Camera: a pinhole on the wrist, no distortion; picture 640 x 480 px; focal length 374.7 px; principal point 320.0 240.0 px. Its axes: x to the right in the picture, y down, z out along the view. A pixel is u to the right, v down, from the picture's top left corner.
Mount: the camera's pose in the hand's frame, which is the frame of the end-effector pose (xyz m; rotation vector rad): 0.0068 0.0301 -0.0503 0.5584 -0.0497 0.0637
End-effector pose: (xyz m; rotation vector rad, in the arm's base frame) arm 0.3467 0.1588 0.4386 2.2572 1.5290 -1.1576
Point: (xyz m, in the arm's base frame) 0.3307 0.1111 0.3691
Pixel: 361 458
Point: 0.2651 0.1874 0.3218
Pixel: 506 255
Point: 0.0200 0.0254 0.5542
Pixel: 53 116
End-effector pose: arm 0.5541 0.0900 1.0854 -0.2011 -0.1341 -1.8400
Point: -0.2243 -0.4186 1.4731
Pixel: outside the picture
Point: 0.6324 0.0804 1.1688
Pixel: outside the picture
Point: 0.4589 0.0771 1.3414
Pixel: 437 295
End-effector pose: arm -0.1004 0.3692 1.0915 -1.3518 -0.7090 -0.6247
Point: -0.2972 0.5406 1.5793
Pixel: 504 27
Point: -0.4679 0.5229 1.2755
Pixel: 228 62
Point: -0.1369 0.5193 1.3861
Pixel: 562 131
